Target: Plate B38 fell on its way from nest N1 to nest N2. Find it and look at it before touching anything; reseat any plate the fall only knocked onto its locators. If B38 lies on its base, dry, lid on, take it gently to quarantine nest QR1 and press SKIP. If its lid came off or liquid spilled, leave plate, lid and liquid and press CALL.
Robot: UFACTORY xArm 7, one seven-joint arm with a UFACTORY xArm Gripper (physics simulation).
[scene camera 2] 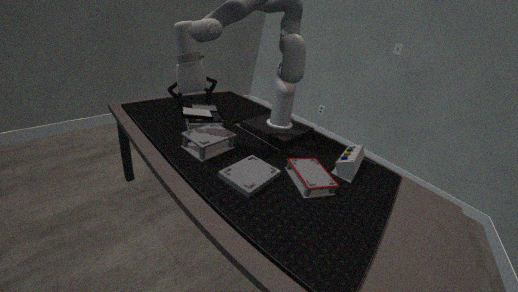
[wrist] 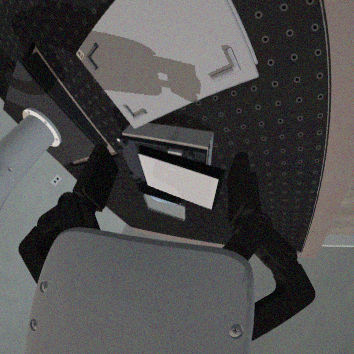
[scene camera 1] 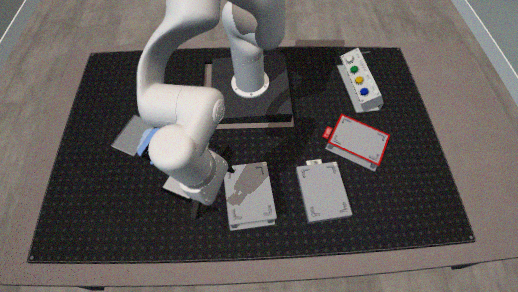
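Seen in the pictures: gripper, fingertip midpoint: (scene camera 2: 195,107) (wrist: 168,159) (scene camera 1: 220,188); arm's base, origin of the base link: (scene camera 2: 279,124) (wrist: 42,126) (scene camera 1: 250,83).
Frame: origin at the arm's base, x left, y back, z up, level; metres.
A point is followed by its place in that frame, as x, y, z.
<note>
My gripper (scene camera 1: 212,189) {-0.102, -0.417, 0.106} (scene camera 2: 194,99) {-0.102, -0.417, 0.106} (wrist: 168,159) {-0.102, -0.417, 0.106} is open and empty, above the left part of the table. Beyond its fingers, a white-topped plate (scene camera 2: 197,112) {-0.184, -0.346, 0.045} (wrist: 180,180) {-0.188, -0.355, 0.046} sits tilted on a grey and black nest (scene camera 2: 204,125) {-0.135, -0.342, 0.006} (wrist: 175,136) {-0.142, -0.353, 0.001}; in scene camera 1 the arm hides most of it. A clear grey lid (scene camera 1: 131,135) {-0.386, -0.162, -0.027} (wrist: 167,209) {-0.393, -0.163, -0.027} lies flat at the left, with spilled blue liquid (scene camera 1: 146,142) {-0.335, -0.191, -0.028} at its edge. The dark plate beside the liquid is hidden by the arm and the tilted plate. No plate label is readable. The red-edged quarantine nest QR1 (scene camera 1: 360,140) {0.313, -0.254, 0.010} (scene camera 2: 312,172) {0.314, -0.252, 0.010} is empty.
A raised grey nest (scene camera 1: 250,192) {-0.030, -0.400, 0.027} (scene camera 2: 209,134) {-0.029, -0.401, 0.027} (wrist: 165,25) {-0.020, -0.426, 0.027} stands close beside the tilted plate, with the arm's shadow on it. A low grey nest (scene camera 1: 325,192) {0.178, -0.402, -0.008} (scene camera 2: 250,173) {0.181, -0.405, -0.008} is right of it. The button box (scene camera 1: 370,82) {0.389, -0.059, 0.048} (scene camera 2: 350,166) {0.403, -0.119, 0.032} stands at the back right.
</note>
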